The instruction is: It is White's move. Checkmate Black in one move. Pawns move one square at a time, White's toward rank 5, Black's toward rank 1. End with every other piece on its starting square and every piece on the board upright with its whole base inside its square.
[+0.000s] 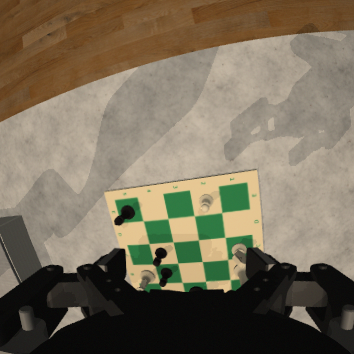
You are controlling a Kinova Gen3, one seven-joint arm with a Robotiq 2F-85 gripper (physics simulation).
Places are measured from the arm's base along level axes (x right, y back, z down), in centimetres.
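Pixels of known places: gripper, fingertip midpoint: (185, 262).
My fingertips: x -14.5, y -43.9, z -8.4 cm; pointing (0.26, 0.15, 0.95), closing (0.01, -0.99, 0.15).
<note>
Ahead of a thing's pixels: the offset from my fingertips to its top centre. Level surfaces: height alone.
The green and cream board @(dy +1.9, dx +8.7, dz +14.6 cm) (190, 227) lies below my gripper, lettered and numbered at its edges. A black piece @(dy +10.7, dx +2.7, dz +10.3 cm) (127, 212) stands on the far-left green corner square. A pale piece @(dy -0.7, dx +0.5, dz +11.5 cm) (205, 202) stands on the cream far-row square, second from the right. Two small black pieces @(dy +6.1, dx +9.2, dz +11.5 cm) (160, 253) @(dy +5.4, dx +12.9, dz +11.5 cm) (166, 274) stand at left centre, near a pale piece @(dy +8.7, dx +14.0, dz +9.4 cm) (146, 278) at the left edge. Two pale pieces @(dy -5.4, dx +7.8, dz +10.7 cm) (239, 248) @(dy -6.3, dx +11.5, dz +8.3 cm) (240, 273) stand at the right edge, partly behind my right finger. The top of another black piece @(dy +0.6, dx +16.5, dz +8.3 cm) (196, 289) shows at the near edge. My gripper (185, 262) is open and empty, above the board.
A grey box-like object (21, 247) stands left of the board. The mottled grey table @(dz +15.2 cm) (165, 135) reaches to a curved edge, with a wooden floor (100, 40) beyond. Shadows of the arm fall on the table. My gripper's body hides the board's near edge.
</note>
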